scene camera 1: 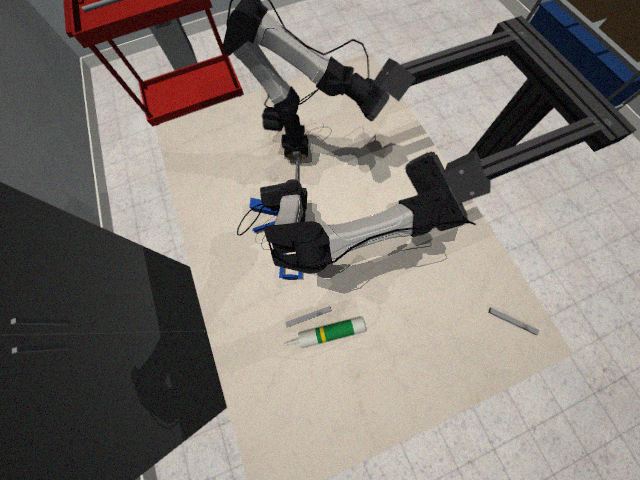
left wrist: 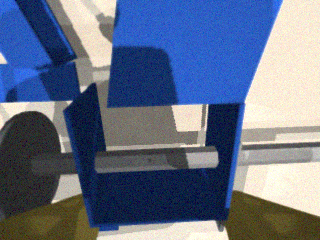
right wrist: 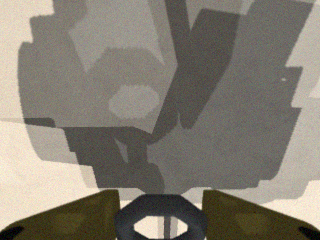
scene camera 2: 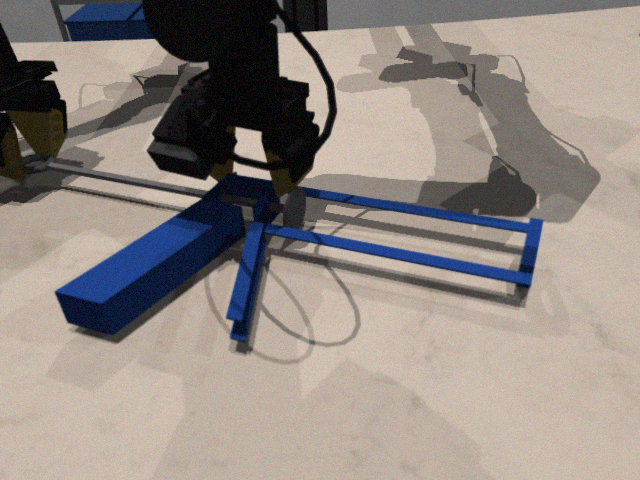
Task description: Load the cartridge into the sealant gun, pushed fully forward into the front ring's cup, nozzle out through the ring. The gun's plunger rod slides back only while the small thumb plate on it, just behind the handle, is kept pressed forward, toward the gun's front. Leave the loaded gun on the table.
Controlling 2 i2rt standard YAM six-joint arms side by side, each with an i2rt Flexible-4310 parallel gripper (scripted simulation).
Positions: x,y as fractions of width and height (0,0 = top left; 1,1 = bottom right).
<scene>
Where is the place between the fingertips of my right gripper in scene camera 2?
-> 0.05,0.36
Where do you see a blue sealant gun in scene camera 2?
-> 0.17,0.62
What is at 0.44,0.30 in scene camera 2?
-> My left gripper.
</scene>
